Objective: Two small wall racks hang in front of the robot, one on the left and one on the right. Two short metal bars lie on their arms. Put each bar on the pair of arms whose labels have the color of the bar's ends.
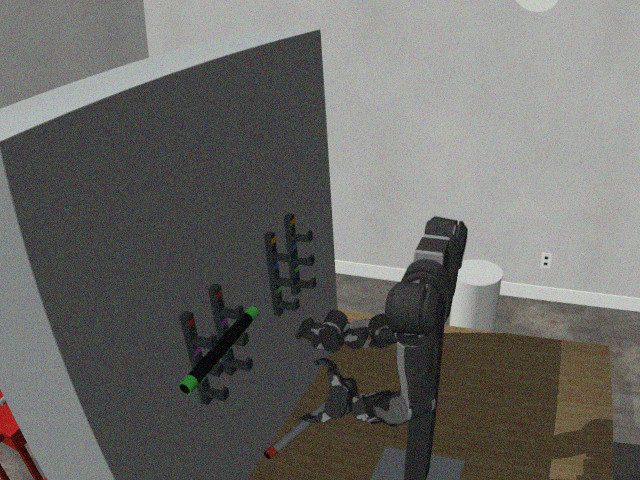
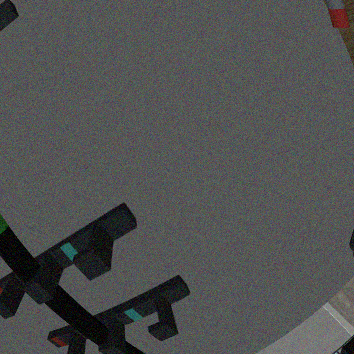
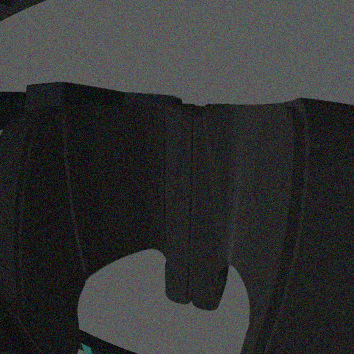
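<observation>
A black bar with green ends [image 1: 221, 345] [image 2: 75, 312] appears to lie on the middle arms, by purple labels, of the nearer rack [image 1: 189, 333] [image 2: 122, 220], whose other labels are red and teal. The farther rack [image 1: 270, 258] has orange, blue and green labels from top to bottom; its arms bear no bar. A grey bar with red ends [image 1: 290, 438] [image 2: 339, 18] lies low, under the left gripper's lower finger; its far end is hidden. My left gripper [image 1: 316, 390] is open and empty. My right gripper [image 1: 301, 329] [image 3: 191, 301] is shut on nothing, above the left one.
The dark panel [image 1: 155, 170] carries both racks. The brown wooden surface [image 1: 496, 392] extends under the arms to the pedestal [image 1: 421, 439]. A white cylinder [image 1: 478, 297] stands behind the pedestal. A red frame [image 1: 9, 421] shows at the lower left edge.
</observation>
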